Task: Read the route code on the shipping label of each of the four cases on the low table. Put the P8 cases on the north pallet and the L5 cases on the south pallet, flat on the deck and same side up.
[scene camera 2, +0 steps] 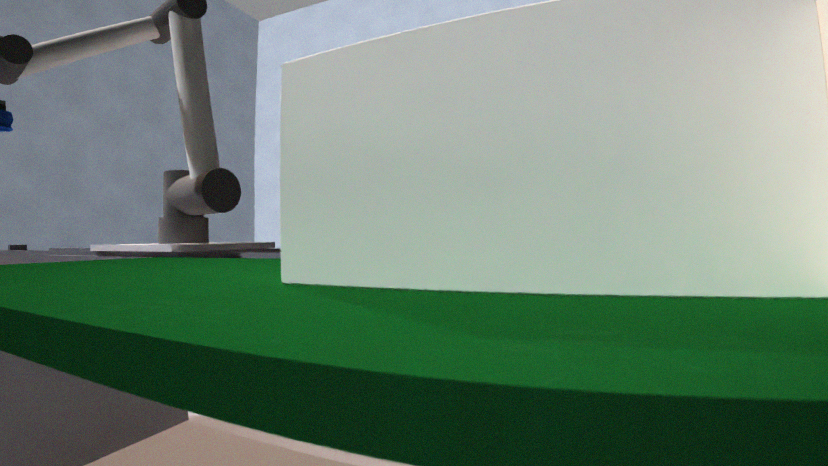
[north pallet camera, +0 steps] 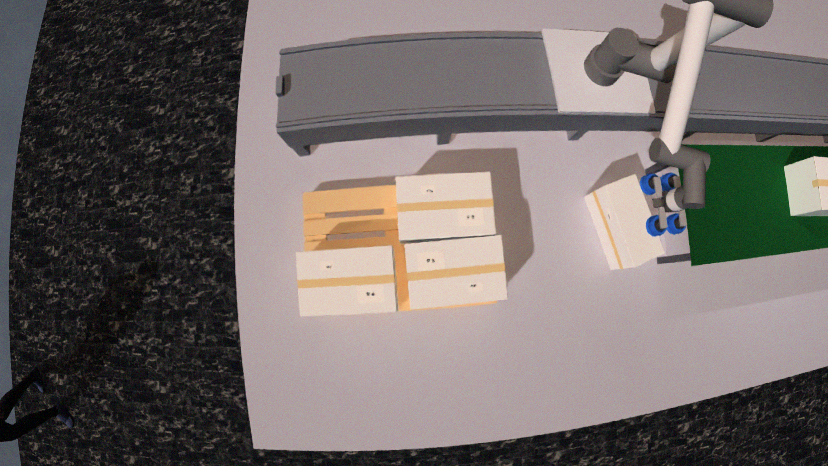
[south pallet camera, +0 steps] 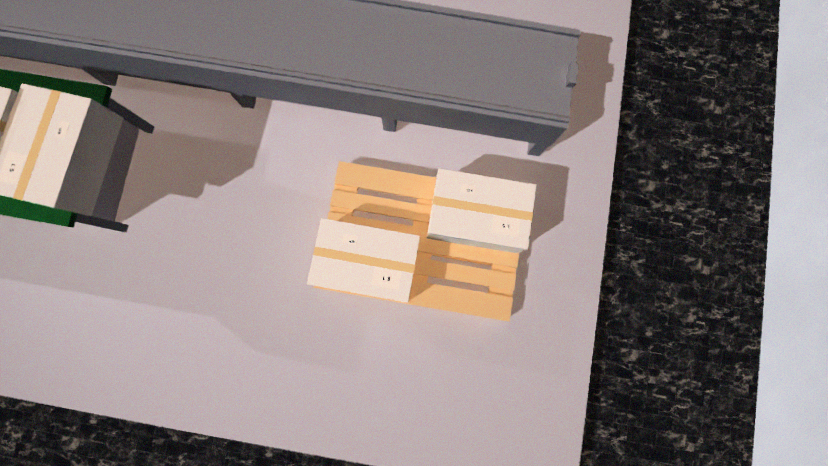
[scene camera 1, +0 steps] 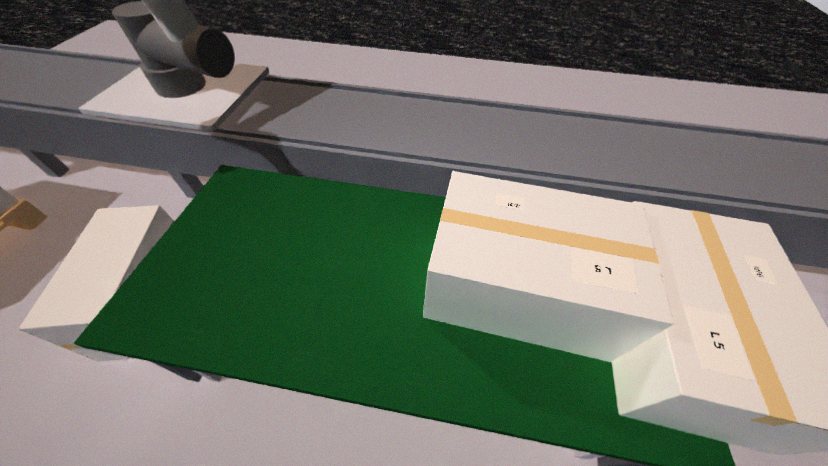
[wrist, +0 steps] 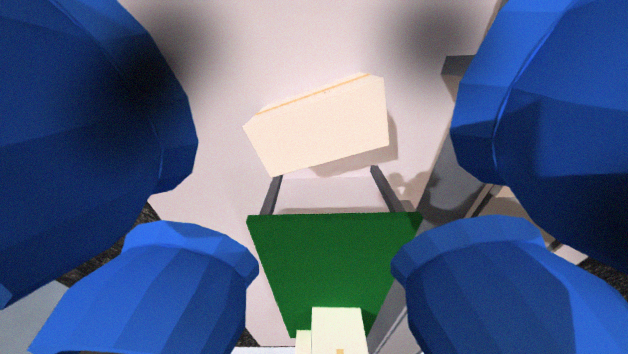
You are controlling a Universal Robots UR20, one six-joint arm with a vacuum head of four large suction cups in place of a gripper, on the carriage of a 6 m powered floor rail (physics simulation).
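Places are measured from the arm's base along level axes (x right, y up, z back), in centimetres.
Pixels of known places: hand, its tool point: (wrist: 322,205); arm's base, origin of its link: (scene camera 2: 183,243) (north pallet camera: 600,69) (scene camera 1: 181,85).
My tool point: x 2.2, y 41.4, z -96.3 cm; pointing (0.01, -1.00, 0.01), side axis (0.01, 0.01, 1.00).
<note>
Ahead of a thing's pixels: the offset from my tool point to its top centre. Level surfaces: height alone.
Two white L5 cases lie label up on the green low table @(dy -45.4 cm) (scene camera 1: 318,260) (north pallet camera: 724,219) (wrist: 320,260): one @(dx -179.7, dy -17.0, dz +9.8 cm) (scene camera 1: 492,260) (wrist: 330,325) near the middle, the other (scene camera 1: 782,324) (south pallet camera: 69,156) at the south end. A case side (scene camera 2: 550,150) fills much of scene camera 2. Another case @(dx -18.7, dy -61.0, dz +0.2 cm) (scene camera 1: 92,266) (north pallet camera: 628,222) (wrist: 320,130) is on the floor by the north end, turned on its side; its code is unreadable. My gripper (north pallet camera: 662,203) is open, its four blue cups empty, above the gap between that case and the table. The north pallet (north pallet camera: 347,202) bears three cases, the south pallet (south pallet camera: 475,306) two, all label up.
The grey floor rail (north pallet camera: 417,75) (south pallet camera: 347,57) runs behind the table and pallets. The arm's white carriage (scene camera 1: 173,107) (north pallet camera: 579,86) stands on it near the table's north end. A person's legs (north pallet camera: 34,419) show at the lower left of the north pallet view.
</note>
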